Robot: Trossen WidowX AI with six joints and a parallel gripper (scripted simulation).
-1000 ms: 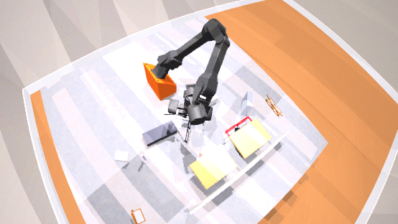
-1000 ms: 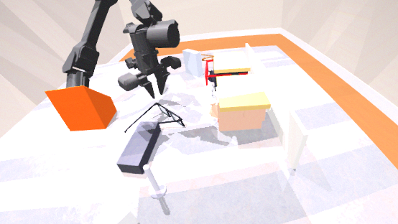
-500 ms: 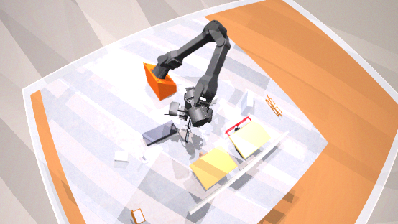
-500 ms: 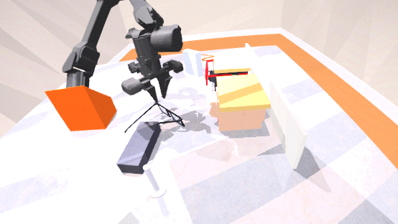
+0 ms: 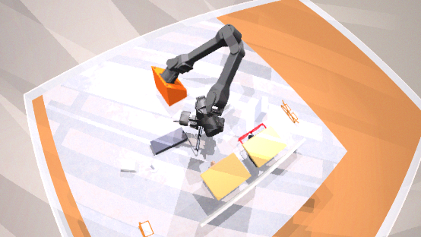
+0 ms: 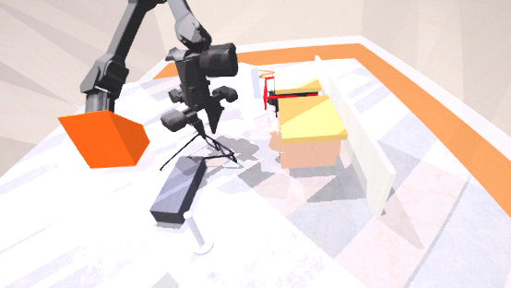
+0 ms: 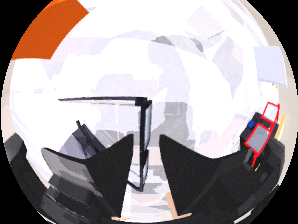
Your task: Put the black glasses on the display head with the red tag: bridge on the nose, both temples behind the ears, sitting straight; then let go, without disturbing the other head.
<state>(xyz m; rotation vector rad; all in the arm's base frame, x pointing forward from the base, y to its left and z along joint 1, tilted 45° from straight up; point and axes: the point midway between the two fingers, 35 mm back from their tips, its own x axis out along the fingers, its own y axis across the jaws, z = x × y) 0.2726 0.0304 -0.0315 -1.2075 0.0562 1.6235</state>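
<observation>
The white post is 280 mm to the right of my gripper tip, 10 mm below it and 10 mm ahead of it. The rest, counted from my gripper tip: display head (220 mm ahead, 160 mm to the left, 20 mm above); pale see-through panel (340 mm ahead, 40 mm to the left, 20 mm above); dark grey box (150 mm to the right, 50 mm behind, 20 mm below).
</observation>
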